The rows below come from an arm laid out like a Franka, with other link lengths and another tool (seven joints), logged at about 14 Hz.
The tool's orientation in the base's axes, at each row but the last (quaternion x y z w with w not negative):
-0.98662, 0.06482, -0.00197, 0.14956
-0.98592, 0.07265, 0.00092, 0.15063
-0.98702, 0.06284, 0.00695, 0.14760
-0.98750, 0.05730, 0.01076, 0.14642
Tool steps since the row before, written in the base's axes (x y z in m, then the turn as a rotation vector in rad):
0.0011, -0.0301, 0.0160, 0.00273, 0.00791, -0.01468
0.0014, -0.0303, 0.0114, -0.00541, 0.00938, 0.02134
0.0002, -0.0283, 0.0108, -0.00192, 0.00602, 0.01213
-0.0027, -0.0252, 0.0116, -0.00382, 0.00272, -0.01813
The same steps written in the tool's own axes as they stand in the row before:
0.0047, 0.0236, -0.0241, 0.00192, -0.00350, 0.01642
0.0054, 0.0250, -0.0199, -0.00720, -0.01441, -0.01769
0.0033, 0.0237, -0.0186, -0.00303, -0.00899, -0.00985
-0.0004, 0.0209, -0.0184, -0.00340, 0.00308, 0.01816

